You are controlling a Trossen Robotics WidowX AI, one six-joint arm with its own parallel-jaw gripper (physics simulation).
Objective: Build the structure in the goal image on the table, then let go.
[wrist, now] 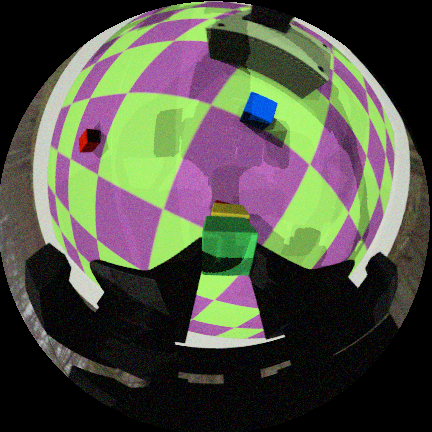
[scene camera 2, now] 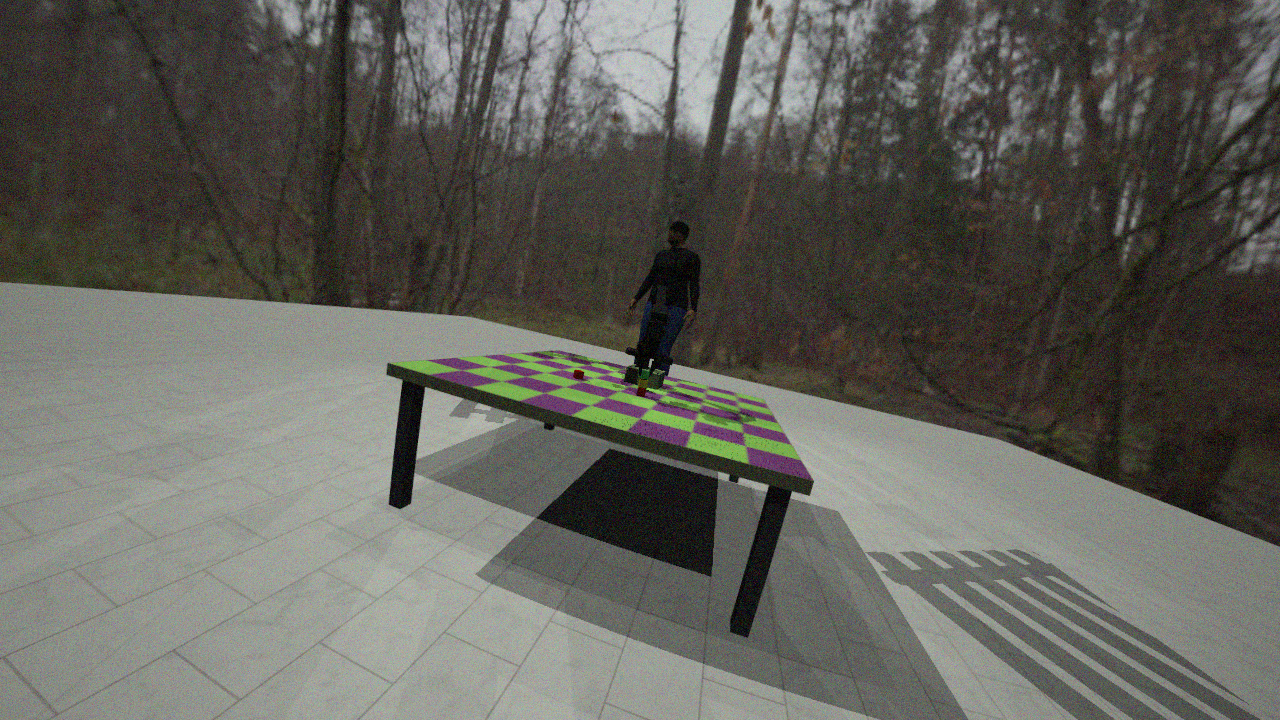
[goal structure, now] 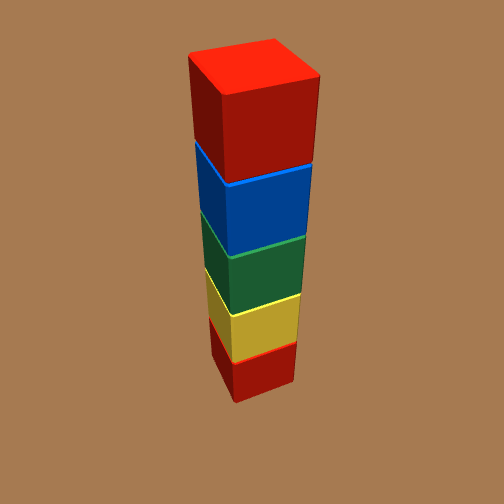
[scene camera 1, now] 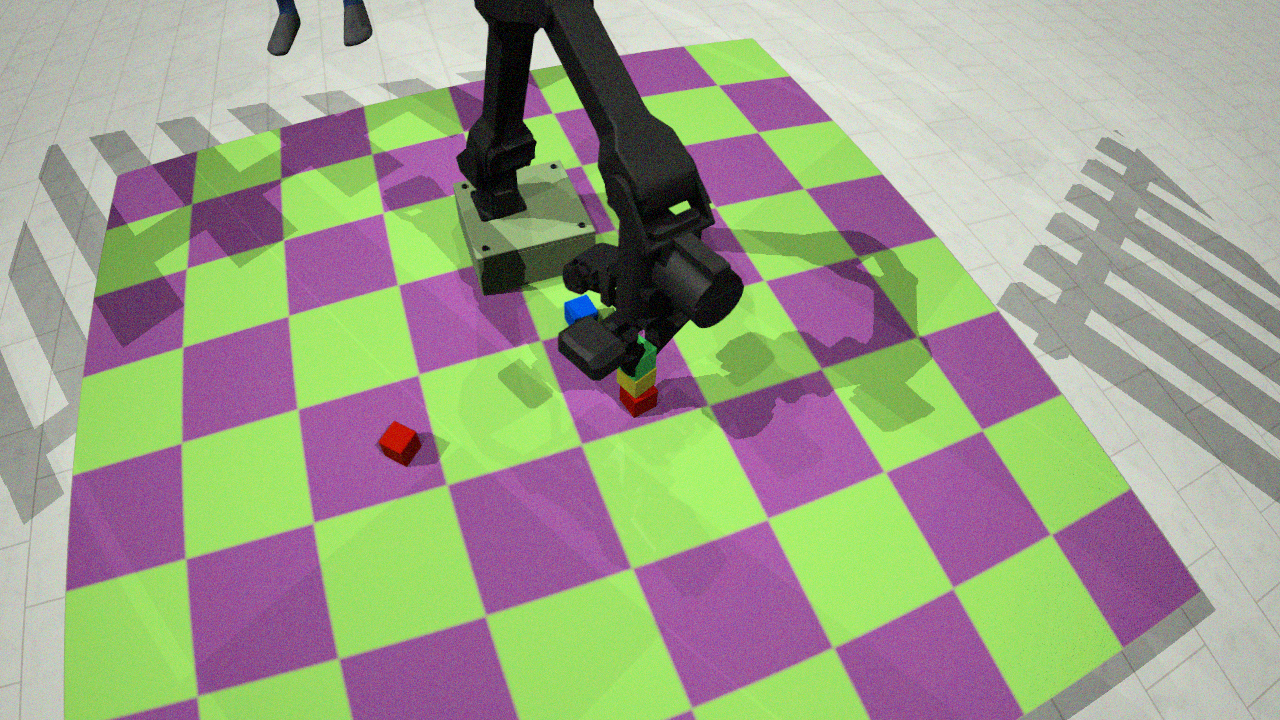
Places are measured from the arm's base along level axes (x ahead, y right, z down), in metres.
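Where they show: gripper, fingertip midpoint: (wrist: 224,242) (scene camera 2: 643,376) (scene camera 1: 638,364); arm's base at its link origin: (scene camera 1: 498,201).
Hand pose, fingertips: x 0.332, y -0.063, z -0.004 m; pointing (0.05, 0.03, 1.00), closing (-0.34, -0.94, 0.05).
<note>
Things, the pixels of their top centre, and the offset from my fingertips. Level surfaces: height alone.
- table with a yellow cube, top centre: (wrist: 228,231) (scene camera 1: 637,366) (scene camera 2: 644,379) dx -0.006, dy -0.002, dz +0.011 m
- green cube at its top centre: (wrist: 227,260) (scene camera 1: 636,346) (scene camera 2: 645,370) dx -0.005, dy +0.001, dz -0.028 m
- blue cube at its top centre: (wrist: 261,105) (scene camera 1: 580,306) dx -0.140, dy +0.015, dz +0.044 m
- second red cube at its top centre: (scene camera 1: 397,436) (wrist: 82,140) (scene camera 2: 579,370) dx -0.040, dy +0.281, dz +0.044 m
- checkered table at its surface level: dz +0.076 m
A red cube (scene camera 1: 638,402) (scene camera 2: 641,392) stands on the table with a yellow cube (scene camera 1: 636,382) (wrist: 230,210) on top of it. My gripper (scene camera 1: 633,356) (wrist: 224,242) is shut on a green cube (scene camera 1: 646,355) (scene camera 2: 643,376) (wrist: 229,245). The green cube is directly over the yellow one, and in scene camera 1 they look to touch; a small gap cannot be ruled out. A blue cube (scene camera 1: 580,309) (wrist: 260,109) lies on the table between the stack and the arm's base. A second red cube (scene camera 1: 399,443) (scene camera 2: 578,374) (wrist: 89,140) lies apart, to the left of the stack.
The arm's base plate (scene camera 1: 546,214) (wrist: 280,57) stands behind the blue cube. The checkered table (scene camera 1: 554,537) (scene camera 2: 537,390) (wrist: 135,175) carries everything. A person (scene camera 2: 675,277) stands behind the table. Shadows of the arm fall right of the stack.
</note>
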